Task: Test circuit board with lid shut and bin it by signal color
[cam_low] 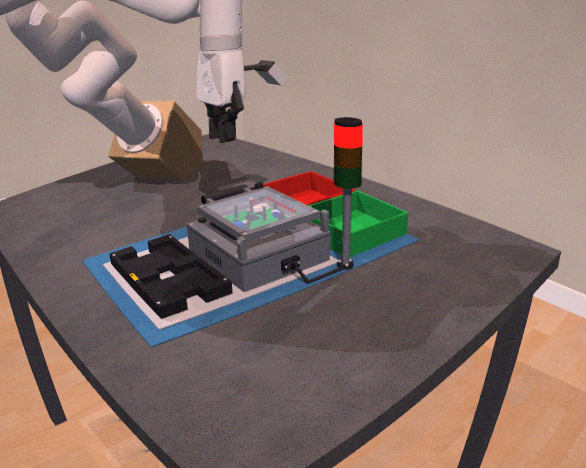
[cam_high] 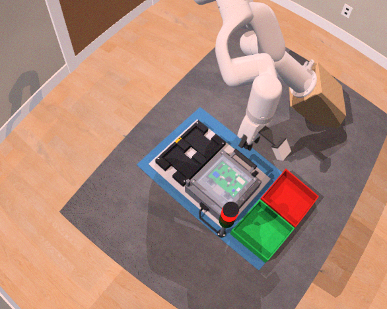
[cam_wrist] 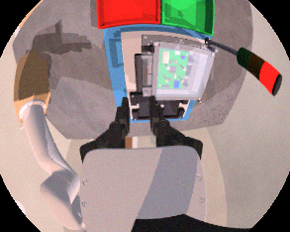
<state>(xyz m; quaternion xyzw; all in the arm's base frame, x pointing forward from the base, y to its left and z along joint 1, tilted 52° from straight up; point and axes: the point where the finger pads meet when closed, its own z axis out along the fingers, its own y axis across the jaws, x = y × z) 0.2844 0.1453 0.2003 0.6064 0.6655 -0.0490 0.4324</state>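
Now: hand 30 mm short of the black latch hook, 50 mm to the right of it and 130 mm above it. Also, from my hand: green circuit board (80 mm ahead, 10 mm to the right, 150 mm below); then clear lid (90 mm ahead, 10 mm to the right, 130 mm below); then plate (90 mm ahead, 10 mm to the right, 150 mm below).
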